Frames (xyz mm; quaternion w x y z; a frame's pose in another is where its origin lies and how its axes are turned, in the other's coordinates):
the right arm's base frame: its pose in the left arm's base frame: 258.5 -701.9 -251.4 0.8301 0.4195 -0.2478 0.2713
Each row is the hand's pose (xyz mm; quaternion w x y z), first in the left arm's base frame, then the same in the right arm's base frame.
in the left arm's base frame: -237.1 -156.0 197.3 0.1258 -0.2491 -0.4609 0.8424
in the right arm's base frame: 57.3 851.8 -126.8 0.3427 -0.1758 0.0695 0.9202
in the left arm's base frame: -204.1 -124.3 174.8 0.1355 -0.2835 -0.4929 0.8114
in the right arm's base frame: 74.7 833.3 -171.0 0.3358 -0.2248 0.0417 0.9138
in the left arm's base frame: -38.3 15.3 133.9 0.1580 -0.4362 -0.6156 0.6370
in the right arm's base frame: 203.5 771.1 -339.0 0.2735 -0.4375 -0.0863 0.8522
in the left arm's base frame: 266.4 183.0 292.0 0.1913 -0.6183 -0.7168 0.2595
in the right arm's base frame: 567.6 743.4 -451.3 0.1474 -0.7236 -0.2710 0.6174
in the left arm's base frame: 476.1 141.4 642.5 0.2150 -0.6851 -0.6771 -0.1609
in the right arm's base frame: 934.5 781.5 -271.1 0.0152 -0.8825 -0.3904 0.2619
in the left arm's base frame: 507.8 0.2 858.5 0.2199 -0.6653 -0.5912 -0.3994
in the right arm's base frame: 1061.5 811.3 -46.2 0.0584 0.9038 0.4233 -0.0217
